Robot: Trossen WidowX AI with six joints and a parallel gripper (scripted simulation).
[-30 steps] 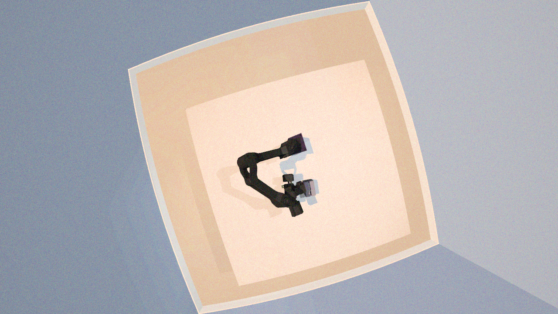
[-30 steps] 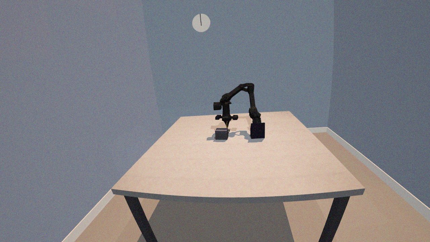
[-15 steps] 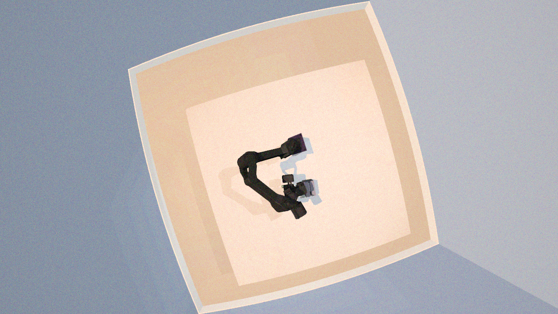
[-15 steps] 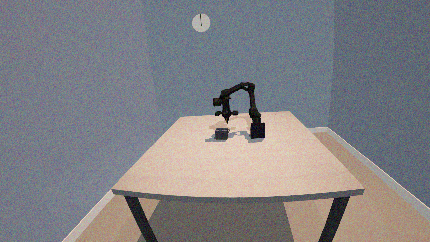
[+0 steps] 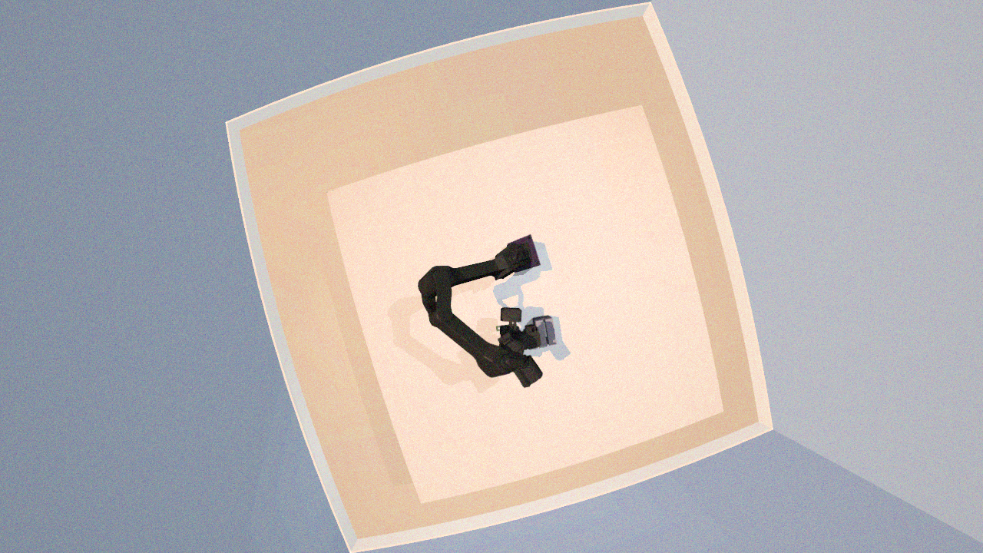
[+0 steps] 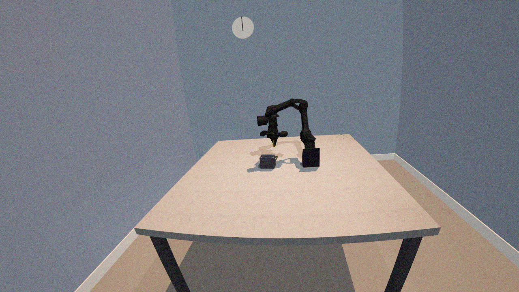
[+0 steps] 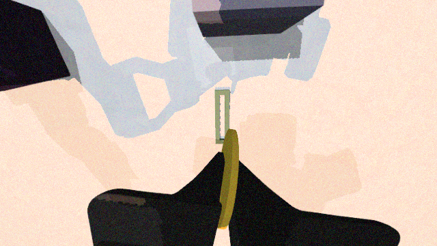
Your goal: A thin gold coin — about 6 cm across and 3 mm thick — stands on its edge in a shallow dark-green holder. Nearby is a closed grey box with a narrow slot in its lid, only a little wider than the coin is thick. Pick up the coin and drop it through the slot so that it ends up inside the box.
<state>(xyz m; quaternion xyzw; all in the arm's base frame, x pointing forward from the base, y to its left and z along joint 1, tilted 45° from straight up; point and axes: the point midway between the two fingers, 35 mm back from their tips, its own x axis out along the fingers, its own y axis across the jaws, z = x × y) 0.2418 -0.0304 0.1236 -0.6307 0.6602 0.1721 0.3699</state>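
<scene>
My gripper tip is 2 cm below the gold coin.
</scene>
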